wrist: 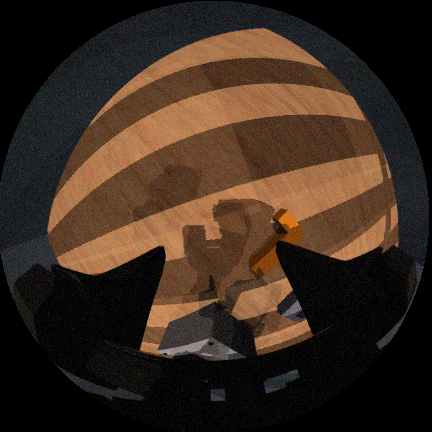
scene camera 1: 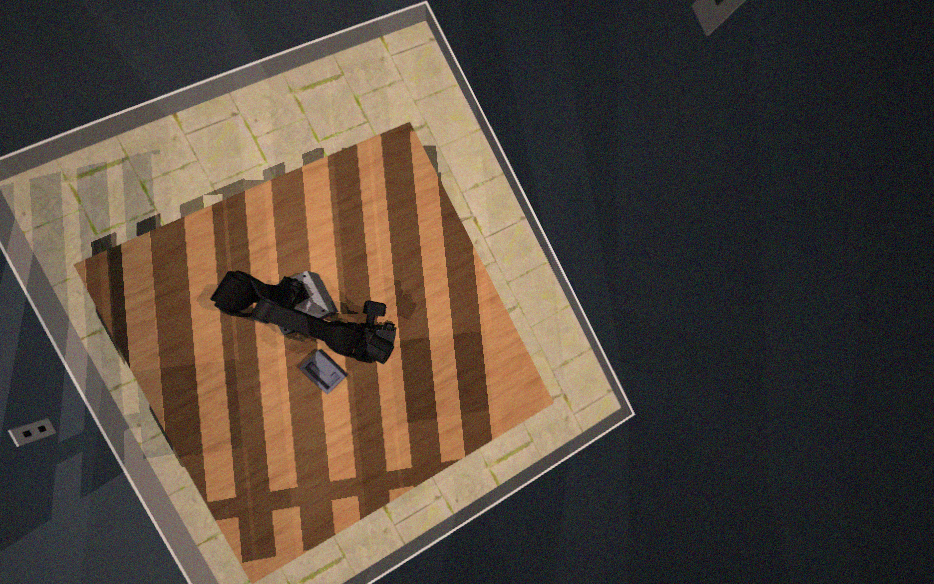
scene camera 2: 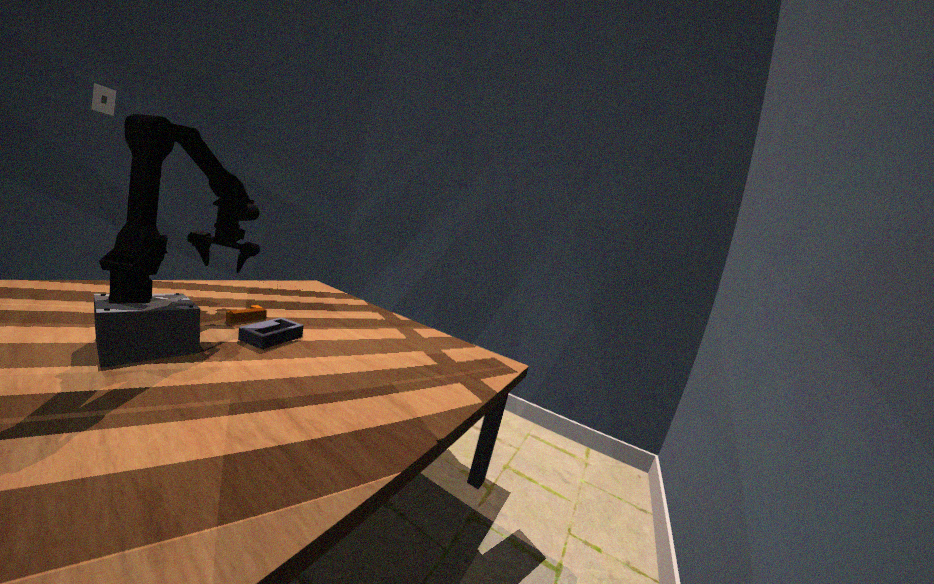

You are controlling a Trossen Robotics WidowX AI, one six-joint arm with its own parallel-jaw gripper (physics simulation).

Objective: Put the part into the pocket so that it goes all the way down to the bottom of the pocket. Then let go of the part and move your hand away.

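Frame: origin at the arm's base, x left, y back, z up, level; metres.
Seen in the pictures: gripper, fingertip midpoint: (wrist: pixel 221 249) (scene camera 2: pixel 222 269); arm's base at its link origin: (scene camera 1: pixel 296 292) (scene camera 2: pixel 129 299).
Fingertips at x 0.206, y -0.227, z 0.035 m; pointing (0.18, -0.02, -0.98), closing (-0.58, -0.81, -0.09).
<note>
Pixels of each thing's top centre, then the offset from my fingertips to it. Level surfaces: height alone.
- orange L-shaped block at its top centre: (wrist: pixel 274 245) (scene camera 2: pixel 245 309) dx -0.085, dy -0.047, dz -0.110 m
- dark grey-blue rectangular block at its top centre: (wrist: pixel 312 299) (scene camera 2: pixel 272 325) (scene camera 1: pixel 322 372) dx -0.271, dy -0.062, dz -0.103 m
- striped-shadowed wooden table at its surface level: dz -0.140 m
The part, an orange L-shaped block (scene camera 2: pixel 245 315) (wrist: pixel 265 257), lies flat on the table beside the pocket block. In scene camera 1 the arm hides it. The pocket is a recess in a dark grey-blue rectangular block (scene camera 1: pixel 318 376) (scene camera 2: pixel 260 338); a corner of this block (wrist: pixel 291 309) shows behind the right finger in the wrist view. No part shows in the pocket. My gripper (scene camera 2: pixel 223 267) (wrist: pixel 221 249) is open and empty. It hangs high above the table, pointing down. In the wrist view the part is near the right fingertip, far below it.
The arm's grey base box (scene camera 1: pixel 318 297) (scene camera 2: pixel 148 337) (wrist: pixel 207 332) stands on the striped-shadowed wooden table (scene camera 1: pixel 509 385) (scene camera 2: pixel 172 495) (wrist: pixel 210 115), close to the pocket block. The arm reaches out over the part's side of the table. Walls stand beyond the table's edges.
</note>
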